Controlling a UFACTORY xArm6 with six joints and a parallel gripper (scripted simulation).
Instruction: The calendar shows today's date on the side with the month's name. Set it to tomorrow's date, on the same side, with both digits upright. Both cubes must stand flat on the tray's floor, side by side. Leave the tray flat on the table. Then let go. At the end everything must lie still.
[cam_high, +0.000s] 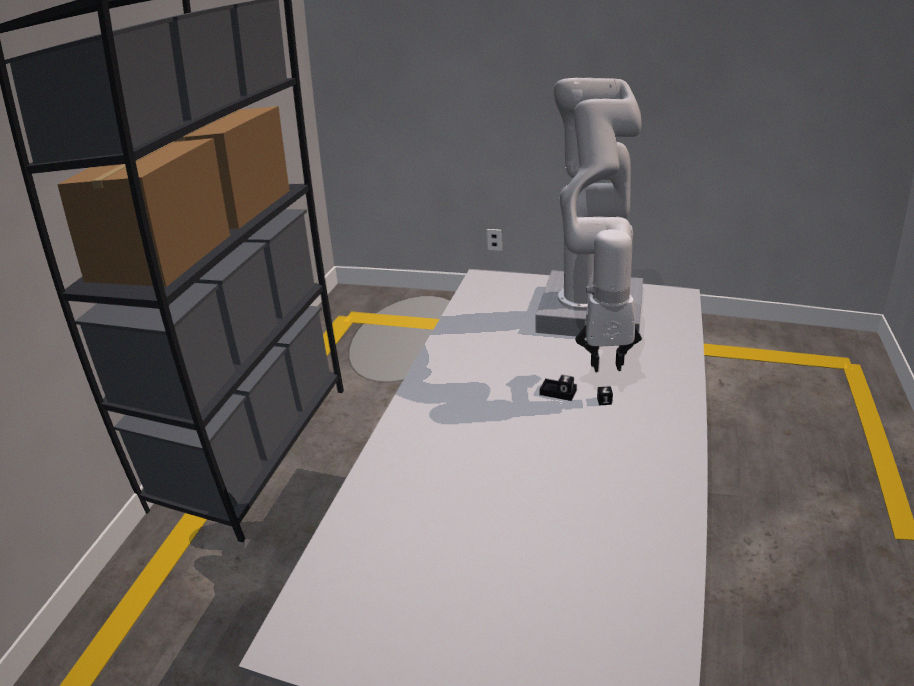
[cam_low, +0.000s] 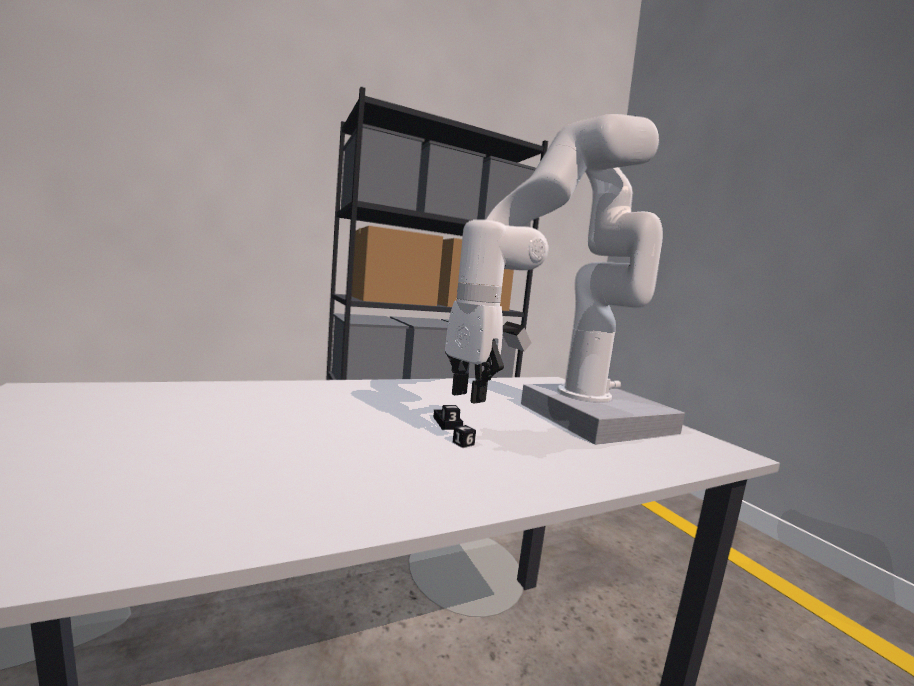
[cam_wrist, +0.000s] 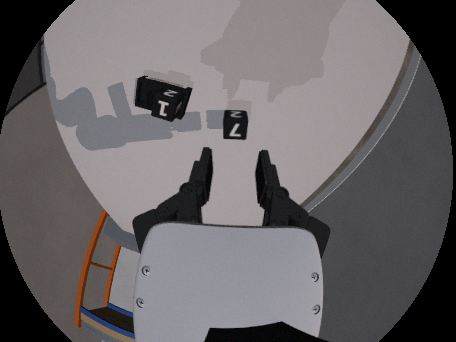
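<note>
Now: hand 90 mm above the black cube.
</note>
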